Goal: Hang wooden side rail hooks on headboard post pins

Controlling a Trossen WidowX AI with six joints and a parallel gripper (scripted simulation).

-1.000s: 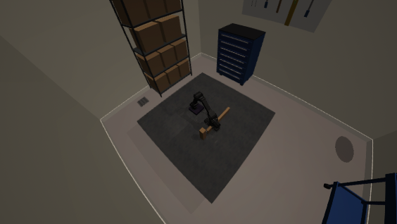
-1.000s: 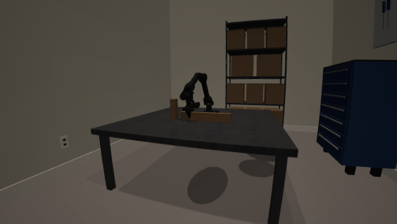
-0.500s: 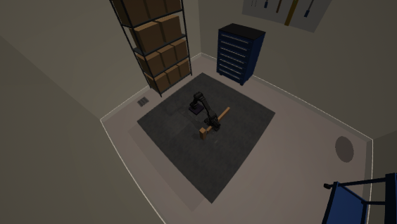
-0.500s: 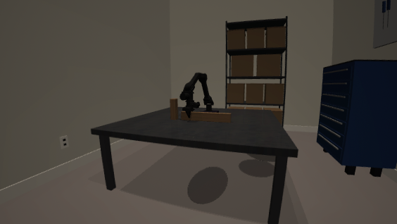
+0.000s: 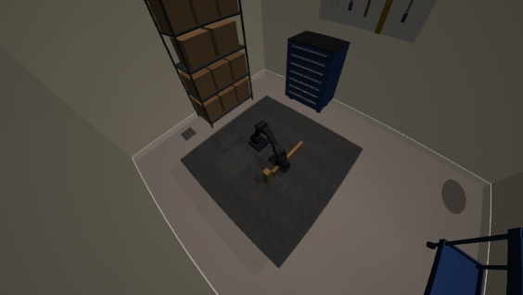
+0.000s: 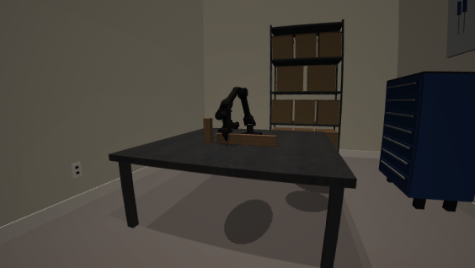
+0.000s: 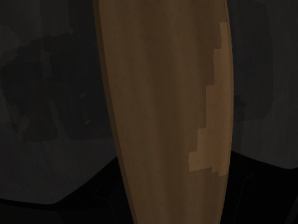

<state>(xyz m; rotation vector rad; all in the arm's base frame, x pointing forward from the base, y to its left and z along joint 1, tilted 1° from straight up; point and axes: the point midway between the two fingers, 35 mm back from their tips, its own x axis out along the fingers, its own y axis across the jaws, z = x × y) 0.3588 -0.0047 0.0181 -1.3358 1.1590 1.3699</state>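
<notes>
Right now the headboard post is 30 mm ahead of my gripper tip, 140 mm to the right of it and 70 mm above it.
</notes>
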